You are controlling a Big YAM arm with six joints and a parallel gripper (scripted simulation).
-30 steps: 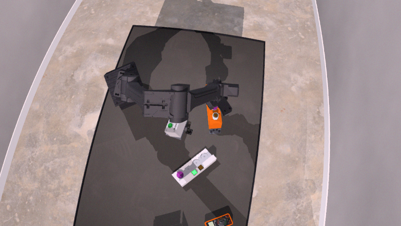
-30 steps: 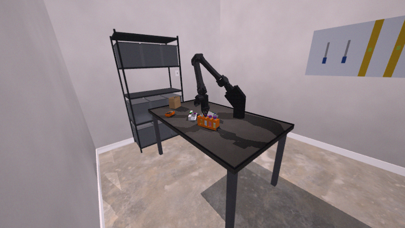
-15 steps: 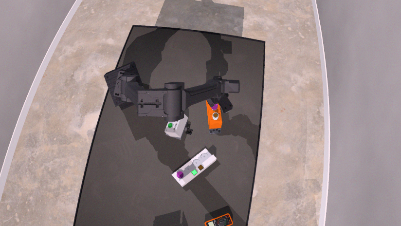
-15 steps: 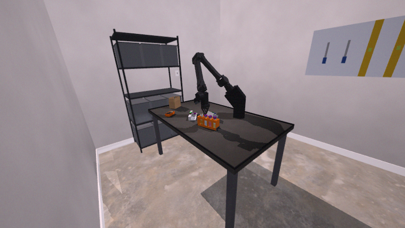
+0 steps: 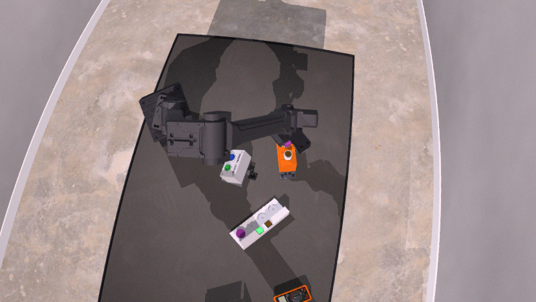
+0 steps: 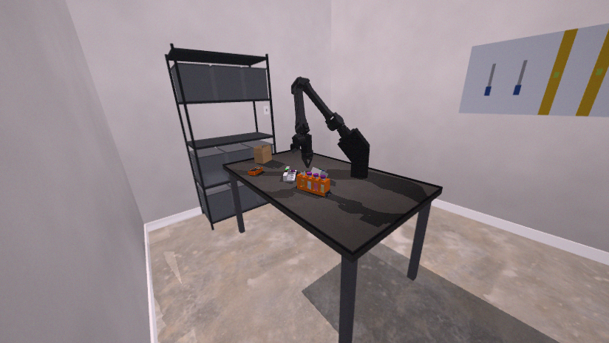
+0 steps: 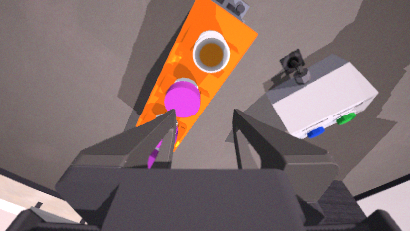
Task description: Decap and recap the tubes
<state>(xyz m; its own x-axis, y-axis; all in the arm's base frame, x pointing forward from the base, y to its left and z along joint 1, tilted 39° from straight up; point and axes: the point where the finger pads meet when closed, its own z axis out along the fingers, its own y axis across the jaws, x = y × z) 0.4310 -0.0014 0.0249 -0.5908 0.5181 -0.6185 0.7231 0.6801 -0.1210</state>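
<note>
My gripper is now 14 cm past the cap, 32 cm to the left of it and 15 cm above it. Also, from my hand: green key 20 cm behind, 8 cm to the right, 10 cm below; blue key 19 cm behind, 4 cm to the right, 10 cm below; key housing 18 cm behind, 6 cm to the right, 11 cm below.
</note>
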